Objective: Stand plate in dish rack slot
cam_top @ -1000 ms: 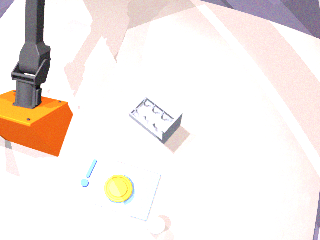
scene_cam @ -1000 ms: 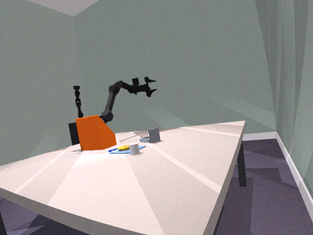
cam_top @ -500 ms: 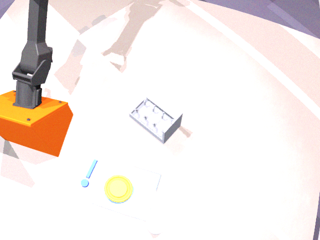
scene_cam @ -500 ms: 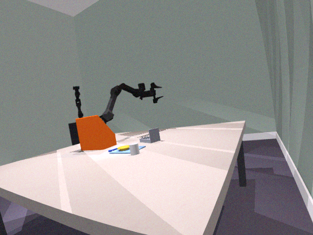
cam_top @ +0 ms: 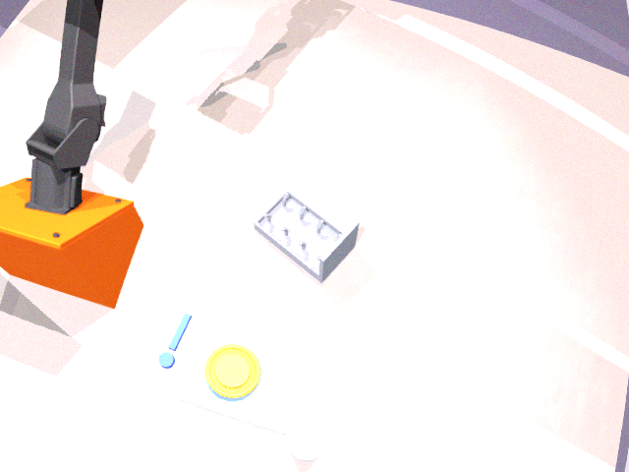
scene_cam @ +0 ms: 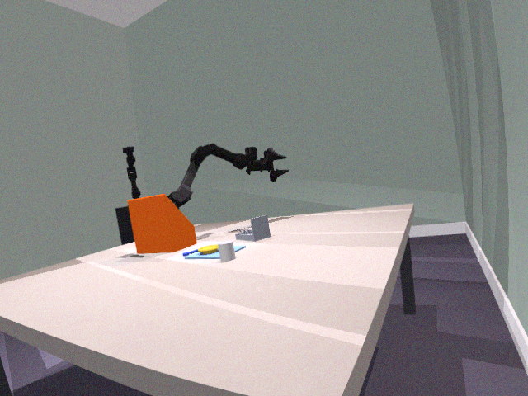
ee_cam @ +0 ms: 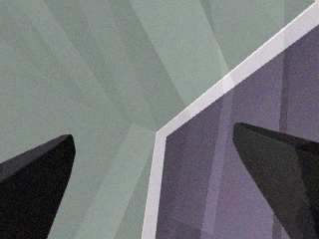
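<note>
My gripper tip is now 780 mm to the left of the yellow plate, 260 mm above it and 80 mm past it. Also, from my gripper tip: grey dish rack (570 mm to the right, 250 mm below, 20 mm behind); then pale blue mat (770 mm to the right, 270 mm below, 60 mm behind); then white cup (860 mm to the right, 250 mm below, 30 mm ahead).
</note>
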